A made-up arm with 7 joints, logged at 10 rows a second.
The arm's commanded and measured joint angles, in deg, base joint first. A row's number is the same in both.
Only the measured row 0 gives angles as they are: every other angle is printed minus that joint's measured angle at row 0.
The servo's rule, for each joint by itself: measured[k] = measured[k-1] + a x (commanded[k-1-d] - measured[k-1]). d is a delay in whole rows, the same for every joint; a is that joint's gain. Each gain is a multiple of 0.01, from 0.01 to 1. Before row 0 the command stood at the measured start. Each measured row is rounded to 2 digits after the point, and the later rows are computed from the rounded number. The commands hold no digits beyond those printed.
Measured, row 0:
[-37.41, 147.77, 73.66, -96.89, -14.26, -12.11, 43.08]
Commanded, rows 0 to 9:
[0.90, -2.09, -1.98, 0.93, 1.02, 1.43, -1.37]
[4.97, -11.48, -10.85, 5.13, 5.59, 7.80, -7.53]
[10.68, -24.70, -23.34, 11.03, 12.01, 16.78, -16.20]
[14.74, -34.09, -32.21, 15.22, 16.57, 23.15, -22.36]
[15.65, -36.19, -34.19, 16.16, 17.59, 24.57, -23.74]
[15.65, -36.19, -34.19, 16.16, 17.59, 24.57, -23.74]
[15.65, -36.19, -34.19, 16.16, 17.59, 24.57, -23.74]
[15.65, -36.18, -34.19, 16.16, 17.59, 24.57, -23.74]
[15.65, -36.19, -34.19, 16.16, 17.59, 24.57, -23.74]
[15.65, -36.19, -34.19, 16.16, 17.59, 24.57, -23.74]
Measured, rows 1 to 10:
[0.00, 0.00, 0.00, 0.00, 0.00, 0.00, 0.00]
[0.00, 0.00, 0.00, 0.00, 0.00, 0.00, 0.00]
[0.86, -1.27, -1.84, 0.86, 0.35, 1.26, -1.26]
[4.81, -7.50, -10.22, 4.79, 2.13, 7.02, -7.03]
[10.45, -17.99, -22.42, 10.53, 5.49, 15.61, -15.47]
[14.57, -27.81, -31.52, 14.84, 9.26, 22.25, -21.81]
[15.61, -32.92, -34.00, 16.05, 12.09, 24.29, -23.59]
[15.65, -34.91, -34.18, 16.15, 13.96, 24.54, -23.73]
[15.65, -35.69, -34.19, 16.16, 15.19, 24.57, -23.74]
[15.65, -35.99, -34.19, 16.16, 16.01, 24.57, -23.74]
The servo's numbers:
d 2
a 0.96 0.61 0.93 0.92 0.34 0.88 0.92

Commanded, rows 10 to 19:
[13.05, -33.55, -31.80, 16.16, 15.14, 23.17, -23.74]
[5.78, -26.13, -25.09, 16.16, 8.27, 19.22, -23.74]
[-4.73, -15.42, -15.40, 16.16, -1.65, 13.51, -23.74]
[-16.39, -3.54, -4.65, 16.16, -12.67, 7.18, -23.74]
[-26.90, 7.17, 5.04, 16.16, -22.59, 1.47, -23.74]
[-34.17, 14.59, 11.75, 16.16, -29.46, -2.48, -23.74]
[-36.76, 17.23, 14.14, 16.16, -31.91, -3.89, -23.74]
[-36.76, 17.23, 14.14, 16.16, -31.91, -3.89, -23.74]
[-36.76, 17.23, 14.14, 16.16, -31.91, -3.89, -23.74]
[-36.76, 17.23, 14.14, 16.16, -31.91, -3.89, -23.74]
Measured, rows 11 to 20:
[15.65, -36.11, -34.19, 16.16, 16.55, 24.57, -23.74]
[15.65, -36.16, -34.19, 16.16, 16.90, 24.57, -23.74]
[13.15, -34.57, -31.97, 16.16, 16.30, 23.34, -23.74]
[6.07, -29.42, -25.57, 16.16, 13.57, 19.71, -23.74]
[-4.30, -20.88, -16.11, 16.16, 8.40, 14.25, -23.74]
[-15.91, -10.30, -5.45, 16.16, 1.24, 8.03, -23.74]
[-26.46, 0.36, 4.31, 16.16, -6.86, 2.26, -23.74]
[-33.86, 9.04, 11.23, 16.16, -14.54, -1.91, -23.74]
[-36.64, 14.04, 13.94, 16.16, -20.45, -3.65, -23.74]
[-36.76, 15.99, 14.13, 16.16, -24.35, -3.86, -23.74]

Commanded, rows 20 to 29:
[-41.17, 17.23, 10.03, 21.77, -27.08, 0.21, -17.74]
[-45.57, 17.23, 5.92, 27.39, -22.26, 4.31, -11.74]
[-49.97, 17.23, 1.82, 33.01, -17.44, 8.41, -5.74]
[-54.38, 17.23, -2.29, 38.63, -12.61, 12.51, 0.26]
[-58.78, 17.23, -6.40, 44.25, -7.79, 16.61, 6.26]
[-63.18, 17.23, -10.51, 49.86, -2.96, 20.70, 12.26]
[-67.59, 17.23, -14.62, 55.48, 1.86, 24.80, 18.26]
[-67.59, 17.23, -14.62, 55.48, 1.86, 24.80, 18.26]
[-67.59, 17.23, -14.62, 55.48, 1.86, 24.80, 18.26]
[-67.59, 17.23, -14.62, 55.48, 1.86, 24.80, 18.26]
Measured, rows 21 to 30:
[-36.76, 16.75, 14.14, 16.16, -26.92, -3.89, -23.74]
[-36.76, 17.04, 14.14, 16.16, -28.62, -3.89, -23.74]
[-40.99, 17.16, 10.32, 21.32, -28.10, -0.28, -18.22]
[-45.39, 17.20, 6.23, 26.90, -26.11, 3.76, -12.26]
[-49.79, 17.22, 2.13, 32.52, -23.16, 7.85, -6.26]
[-54.20, 17.23, -1.98, 38.14, -19.57, 11.95, -0.26]
[-58.60, 17.23, -6.09, 43.76, -15.56, 16.05, 5.74]
[-63.00, 17.23, -10.20, 49.37, -11.28, 20.14, 11.74]
[-67.41, 17.23, -14.31, 54.99, -6.81, 24.24, 17.74]
[-67.58, 17.23, -14.60, 55.44, -3.86, 24.73, 18.22]

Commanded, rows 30 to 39:
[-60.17, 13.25, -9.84, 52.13, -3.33, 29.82, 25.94]
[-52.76, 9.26, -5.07, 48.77, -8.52, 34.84, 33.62]
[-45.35, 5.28, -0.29, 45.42, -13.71, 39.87, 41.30]
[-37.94, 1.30, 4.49, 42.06, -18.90, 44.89, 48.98]
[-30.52, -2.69, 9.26, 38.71, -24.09, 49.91, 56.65]
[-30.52, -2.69, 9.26, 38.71, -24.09, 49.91, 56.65]
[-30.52, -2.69, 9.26, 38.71, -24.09, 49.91, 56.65]
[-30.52, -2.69, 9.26, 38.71, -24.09, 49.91, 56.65]
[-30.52, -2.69, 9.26, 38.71, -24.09, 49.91, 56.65]
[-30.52, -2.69, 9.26, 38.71, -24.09, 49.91, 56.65]
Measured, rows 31 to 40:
[-67.59, 17.23, -14.62, 55.48, -1.92, 24.79, 18.26]
[-67.59, 17.23, -14.62, 55.48, -0.63, 24.80, 18.26]
[-60.47, 14.80, -10.17, 52.40, -1.55, 29.22, 25.33]
[-53.07, 11.42, -5.43, 49.06, -3.92, 34.17, 32.96]
[-45.66, 7.67, -0.65, 45.71, -7.25, 39.19, 40.63]
[-38.25, 3.78, 4.13, 42.35, -11.21, 44.21, 48.31]
[-30.83, -0.17, 8.90, 39.00, -15.59, 49.23, 55.98]
[-30.53, -1.71, 9.23, 38.73, -18.48, 49.83, 56.60]
[-30.52, -2.31, 9.26, 38.71, -20.39, 49.90, 56.65]
[-30.52, -2.54, 9.26, 38.71, -21.65, 49.91, 56.65]

